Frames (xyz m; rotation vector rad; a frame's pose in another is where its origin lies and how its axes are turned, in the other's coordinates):
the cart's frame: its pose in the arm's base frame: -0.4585 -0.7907 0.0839 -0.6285 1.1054 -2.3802
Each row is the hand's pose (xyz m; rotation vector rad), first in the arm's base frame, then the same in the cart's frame.
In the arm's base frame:
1: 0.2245 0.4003 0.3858 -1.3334 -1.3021 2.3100
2: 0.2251 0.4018 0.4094 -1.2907 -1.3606 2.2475
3: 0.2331 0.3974 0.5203 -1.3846 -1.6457 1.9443
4: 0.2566 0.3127 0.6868 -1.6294 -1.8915 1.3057
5: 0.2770 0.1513 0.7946 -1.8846 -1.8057 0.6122
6: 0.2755 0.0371 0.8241 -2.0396 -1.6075 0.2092
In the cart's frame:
1: -1.1481 -0.7992 -0.1389 0.0274 1.5288 0.0735
2: -1.1443 -0.8185 -0.1258 -0.0455 1.5371 0.0451
3: -1.1244 -0.9017 -0.0546 -0.3211 1.6523 0.1519
4: -1.0599 -0.9788 0.1046 -0.7243 1.9529 0.3378
5: -0.9627 -0.9654 0.2733 -1.0275 2.3845 0.4830
6: -0.8912 -0.9222 0.3566 -1.1262 2.7117 0.5757

